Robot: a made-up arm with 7 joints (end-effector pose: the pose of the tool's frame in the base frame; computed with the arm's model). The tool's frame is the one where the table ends. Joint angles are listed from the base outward.
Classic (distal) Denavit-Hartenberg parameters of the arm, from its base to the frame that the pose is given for. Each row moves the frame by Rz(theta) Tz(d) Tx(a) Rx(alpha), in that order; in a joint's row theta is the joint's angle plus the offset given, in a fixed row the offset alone. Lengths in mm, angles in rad.
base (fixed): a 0  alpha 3.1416  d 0  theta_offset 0
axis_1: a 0  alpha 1.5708  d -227  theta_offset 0
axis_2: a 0  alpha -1.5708  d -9  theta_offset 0
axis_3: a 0  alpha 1.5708  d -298  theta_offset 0
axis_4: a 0  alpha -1.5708  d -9  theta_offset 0
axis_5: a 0  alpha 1.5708  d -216  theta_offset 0
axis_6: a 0  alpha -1.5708  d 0  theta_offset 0
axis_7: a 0  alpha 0  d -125  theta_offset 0
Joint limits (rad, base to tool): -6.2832..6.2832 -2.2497..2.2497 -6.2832..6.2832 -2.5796..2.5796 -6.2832..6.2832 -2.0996..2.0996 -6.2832..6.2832
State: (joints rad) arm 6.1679 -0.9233 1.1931 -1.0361 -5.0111 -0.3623 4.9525
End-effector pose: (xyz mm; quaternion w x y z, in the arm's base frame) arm -439.5 226.6 440.8 0.1231 0.4681 -0.6301 0.6073
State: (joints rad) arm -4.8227 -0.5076 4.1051 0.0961 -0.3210 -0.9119 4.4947
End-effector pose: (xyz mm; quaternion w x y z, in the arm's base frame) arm -64.7 223.6 783.9 0.1916 0.1017 0.9657 0.1425
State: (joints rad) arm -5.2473 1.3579 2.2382 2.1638 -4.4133 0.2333 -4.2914
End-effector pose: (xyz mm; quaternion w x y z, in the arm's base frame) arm -144.7 -167.6 452.0 0.2831 -0.4813 0.7465 -0.3619
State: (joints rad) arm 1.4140 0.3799 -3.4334 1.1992 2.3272 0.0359 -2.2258
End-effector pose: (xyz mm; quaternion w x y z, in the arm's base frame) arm -107.1 112.0 735.1 0.3593 0.5563 0.7313 -0.1630
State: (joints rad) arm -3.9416 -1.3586 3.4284 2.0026 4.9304 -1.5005 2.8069
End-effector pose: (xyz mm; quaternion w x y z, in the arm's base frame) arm 307.7 62.3 109.3 0.6083 -0.2106 -0.7318 -0.2237
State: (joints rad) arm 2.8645 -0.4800 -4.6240 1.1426 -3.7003 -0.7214 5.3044
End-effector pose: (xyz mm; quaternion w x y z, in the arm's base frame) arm 67.1 353.6 552.3 0.7204 0.6050 0.3289 0.0830
